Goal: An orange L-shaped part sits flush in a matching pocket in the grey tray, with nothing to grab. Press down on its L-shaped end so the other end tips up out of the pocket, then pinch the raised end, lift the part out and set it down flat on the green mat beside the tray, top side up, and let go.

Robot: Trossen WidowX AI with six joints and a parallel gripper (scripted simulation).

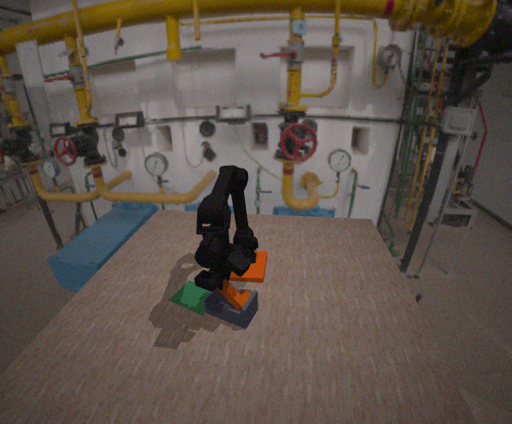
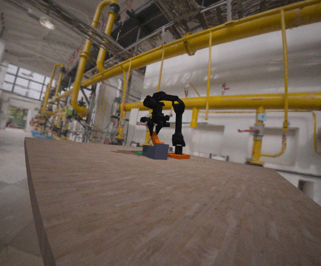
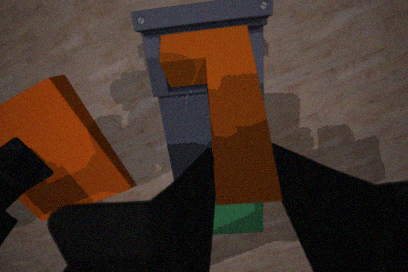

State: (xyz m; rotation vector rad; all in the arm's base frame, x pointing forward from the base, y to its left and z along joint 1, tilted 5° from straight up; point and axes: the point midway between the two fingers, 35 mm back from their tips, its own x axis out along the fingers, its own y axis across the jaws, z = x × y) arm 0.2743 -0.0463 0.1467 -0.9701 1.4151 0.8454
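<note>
Now: the green mat 140 mm below my gripper tip, 130 mm to the right of it and 70 mm behind it. Round my gripper tip: orange L-shaped part (40 mm to the left, 30 mm below).
</note>
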